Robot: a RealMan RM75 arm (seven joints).
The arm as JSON. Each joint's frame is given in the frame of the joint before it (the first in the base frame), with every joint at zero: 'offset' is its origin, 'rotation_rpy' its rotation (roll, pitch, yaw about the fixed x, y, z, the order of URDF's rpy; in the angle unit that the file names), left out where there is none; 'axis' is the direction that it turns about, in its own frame. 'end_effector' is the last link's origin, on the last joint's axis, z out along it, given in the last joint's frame.
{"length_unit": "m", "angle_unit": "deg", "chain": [
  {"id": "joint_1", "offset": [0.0, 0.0, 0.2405], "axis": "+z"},
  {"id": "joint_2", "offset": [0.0, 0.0, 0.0], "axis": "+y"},
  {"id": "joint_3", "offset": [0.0, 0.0, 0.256], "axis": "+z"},
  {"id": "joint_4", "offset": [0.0, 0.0, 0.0], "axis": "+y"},
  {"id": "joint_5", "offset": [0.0, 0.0, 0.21], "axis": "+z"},
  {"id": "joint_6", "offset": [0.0, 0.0, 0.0], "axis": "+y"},
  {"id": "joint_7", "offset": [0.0, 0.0, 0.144], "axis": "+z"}
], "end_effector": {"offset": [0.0, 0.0, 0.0]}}
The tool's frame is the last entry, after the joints.
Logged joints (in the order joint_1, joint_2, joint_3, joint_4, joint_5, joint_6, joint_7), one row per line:
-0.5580, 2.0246, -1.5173, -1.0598, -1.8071, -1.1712, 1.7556
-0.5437, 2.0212, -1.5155, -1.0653, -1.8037, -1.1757, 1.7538
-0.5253, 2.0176, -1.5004, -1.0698, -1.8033, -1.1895, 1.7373
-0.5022, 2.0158, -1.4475, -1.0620, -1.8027, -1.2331, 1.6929
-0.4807, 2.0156, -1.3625, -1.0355, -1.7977, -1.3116, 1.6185
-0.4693, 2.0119, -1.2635, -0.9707, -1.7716, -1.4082, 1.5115
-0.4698, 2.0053, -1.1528, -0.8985, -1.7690, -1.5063, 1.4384
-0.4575, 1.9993, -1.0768, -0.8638, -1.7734, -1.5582, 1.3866
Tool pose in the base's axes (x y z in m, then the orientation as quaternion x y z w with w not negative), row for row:
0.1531, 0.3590, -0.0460, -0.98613, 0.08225, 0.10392, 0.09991
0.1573, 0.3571, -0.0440, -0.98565, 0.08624, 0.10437, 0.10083
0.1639, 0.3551, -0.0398, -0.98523, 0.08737, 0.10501, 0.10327
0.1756, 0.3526, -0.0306, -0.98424, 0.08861, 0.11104, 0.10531
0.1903, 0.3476, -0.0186, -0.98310, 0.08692, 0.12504, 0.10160
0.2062, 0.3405, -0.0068, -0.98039, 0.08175, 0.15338, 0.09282
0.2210, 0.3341, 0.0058, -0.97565, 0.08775, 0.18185, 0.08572
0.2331, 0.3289, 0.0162, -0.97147, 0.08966, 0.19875, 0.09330
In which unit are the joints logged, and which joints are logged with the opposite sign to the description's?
The joints are logged in radians. Opposite sign: joint_1.
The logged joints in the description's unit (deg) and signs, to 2 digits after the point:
31.97, 116.00, -86.93, -60.72, -103.54, -67.10, 100.59
31.15, 115.81, -86.83, -61.04, -103.34, -67.36, 100.49
30.10, 115.60, -85.97, -61.30, -103.32, -68.15, 99.54
28.77, 115.50, -82.94, -60.85, -103.29, -70.65, 97.00
27.54, 115.49, -78.07, -59.33, -103.00, -75.15, 92.73
26.89, 115.27, -72.39, -55.62, -101.51, -80.68, 86.60
26.92, 114.90, -66.05, -51.48, -101.36, -86.30, 82.41
26.21, 114.55, -61.70, -49.49, -101.61, -89.28, 79.45

